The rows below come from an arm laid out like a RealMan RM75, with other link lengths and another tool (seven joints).
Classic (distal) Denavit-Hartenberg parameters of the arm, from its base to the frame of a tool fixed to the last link. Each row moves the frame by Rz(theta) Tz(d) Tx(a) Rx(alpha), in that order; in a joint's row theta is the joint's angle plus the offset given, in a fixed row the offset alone. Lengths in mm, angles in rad.
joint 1: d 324.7; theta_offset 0; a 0; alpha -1.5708
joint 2: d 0; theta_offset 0; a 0; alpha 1.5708
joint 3: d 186.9; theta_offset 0; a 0; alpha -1.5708
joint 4: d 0; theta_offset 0; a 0; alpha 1.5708
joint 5: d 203.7; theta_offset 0; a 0; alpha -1.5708
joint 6: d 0; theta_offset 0; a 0; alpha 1.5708
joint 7: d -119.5; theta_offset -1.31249; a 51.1; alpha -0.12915
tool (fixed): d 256.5; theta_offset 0; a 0; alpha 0
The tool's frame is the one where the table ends.
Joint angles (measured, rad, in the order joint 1, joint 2, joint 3, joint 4, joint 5, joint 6, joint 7), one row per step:
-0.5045, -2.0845, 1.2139, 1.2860, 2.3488, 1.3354, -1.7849
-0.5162, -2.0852, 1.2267, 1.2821, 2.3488, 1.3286, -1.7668
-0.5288, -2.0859, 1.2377, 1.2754, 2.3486, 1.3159, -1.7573
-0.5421, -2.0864, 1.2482, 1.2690, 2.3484, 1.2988, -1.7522
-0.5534, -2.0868, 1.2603, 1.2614, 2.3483, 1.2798, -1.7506
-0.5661, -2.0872, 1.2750, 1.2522, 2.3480, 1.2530, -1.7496
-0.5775, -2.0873, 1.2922, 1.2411, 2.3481, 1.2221, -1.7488
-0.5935, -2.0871, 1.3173, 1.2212, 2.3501, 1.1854, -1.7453
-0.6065, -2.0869, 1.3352, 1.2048, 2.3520, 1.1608, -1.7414
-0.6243, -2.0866, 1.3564, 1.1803, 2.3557, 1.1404, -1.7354
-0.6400, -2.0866, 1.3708, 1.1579, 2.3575, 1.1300, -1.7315
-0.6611, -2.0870, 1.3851, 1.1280, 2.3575, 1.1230, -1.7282
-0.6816, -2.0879, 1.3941, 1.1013, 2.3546, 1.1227, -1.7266
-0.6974, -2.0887, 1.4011, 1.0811, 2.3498, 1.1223, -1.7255
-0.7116, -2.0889, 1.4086, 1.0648, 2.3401, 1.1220, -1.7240
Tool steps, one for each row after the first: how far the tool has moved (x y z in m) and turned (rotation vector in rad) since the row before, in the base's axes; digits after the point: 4 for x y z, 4 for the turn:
0.0060, 0.0001, -0.0037, -0.0082, 0.0112, -0.0325
0.0052, 0.0011, -0.0030, -0.0013, 0.0064, -0.0235
0.0054, 0.0018, -0.0022, 0.0043, 0.0043, -0.0210
0.0044, 0.0017, -0.0025, 0.0049, 0.0036, -0.0160
0.0051, 0.0023, -0.0027, 0.0098, 0.0034, -0.0184
0.0044, 0.0023, -0.0031, 0.0112, 0.0046, -0.0174
0.0048, 0.0021, -0.0059, 0.0065, 0.0112, -0.0222
0.0034, 0.0013, -0.0047, 0.0021, 0.0097, -0.0167
0.0030, 0.0007, -0.0072, -0.0082, 0.0160, -0.0174
0.0018, 0.0002, -0.0061, -0.0118, 0.0116, -0.0097
0.0019, 0.0000, -0.0076, -0.0189, 0.0114, -0.0073
0.0020, -0.0003, -0.0064, -0.0203, 0.0062, -0.0034
0.0019, -0.0003, -0.0048, -0.0157, 0.0025, -0.0026
0.0027, -0.0006, -0.0041, -0.0147, -0.0018, -0.0043

